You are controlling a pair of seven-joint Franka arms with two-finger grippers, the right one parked.
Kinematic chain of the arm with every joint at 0, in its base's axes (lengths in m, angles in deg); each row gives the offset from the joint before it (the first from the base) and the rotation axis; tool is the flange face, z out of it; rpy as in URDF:
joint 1: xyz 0 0 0.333 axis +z
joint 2: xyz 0 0 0 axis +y
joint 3: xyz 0 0 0.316 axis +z
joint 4: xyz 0.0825 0 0 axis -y
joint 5: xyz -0.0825 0 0.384 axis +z
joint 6: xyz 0 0 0 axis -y
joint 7: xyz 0.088 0 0 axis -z
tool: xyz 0 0 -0.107 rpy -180 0 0
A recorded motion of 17 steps. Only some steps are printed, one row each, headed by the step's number.
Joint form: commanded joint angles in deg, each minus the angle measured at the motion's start. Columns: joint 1, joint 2, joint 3, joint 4, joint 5, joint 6, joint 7.
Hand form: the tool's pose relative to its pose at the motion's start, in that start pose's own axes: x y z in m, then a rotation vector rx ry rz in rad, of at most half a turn. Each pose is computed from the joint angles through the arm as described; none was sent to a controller.
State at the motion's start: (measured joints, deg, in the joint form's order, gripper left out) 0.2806 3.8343 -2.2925 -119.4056 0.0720 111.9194 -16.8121
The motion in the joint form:
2: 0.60 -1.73 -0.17 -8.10 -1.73 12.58 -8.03
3: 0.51 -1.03 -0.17 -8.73 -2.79 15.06 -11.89
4: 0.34 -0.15 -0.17 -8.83 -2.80 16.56 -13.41
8: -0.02 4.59 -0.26 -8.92 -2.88 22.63 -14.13
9: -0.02 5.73 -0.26 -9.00 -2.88 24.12 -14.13
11: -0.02 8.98 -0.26 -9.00 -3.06 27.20 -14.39
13: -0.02 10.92 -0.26 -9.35 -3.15 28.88 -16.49
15: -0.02 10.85 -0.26 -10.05 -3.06 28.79 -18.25
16: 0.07 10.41 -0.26 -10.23 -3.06 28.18 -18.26
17: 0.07 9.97 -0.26 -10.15 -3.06 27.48 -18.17
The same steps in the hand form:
2: -0.0074 -0.0050 0.0313 -0.0628 0.0923 -0.1631
3: -0.0046 -0.0029 0.0384 -0.0878 0.1029 -0.2397
4: -0.0014 -0.0005 0.0444 -0.0926 0.1102 -0.2641
8: 0.0137 0.0077 0.0775 -0.1031 0.1288 -0.2732
9: 0.0170 0.0085 0.0860 -0.1052 0.1331 -0.2741
11: 0.0246 0.0105 0.1110 -0.1069 0.1290 -0.2830
13: 0.0265 0.0110 0.1290 -0.1060 0.1169 -0.3222
15: 0.0229 0.0099 0.1339 -0.1011 0.1046 -0.3519
16: 0.0212 0.0086 0.1322 -0.0986 0.0990 -0.3534
17: 0.0203 0.0084 0.1287 -0.0972 0.0962 -0.3514

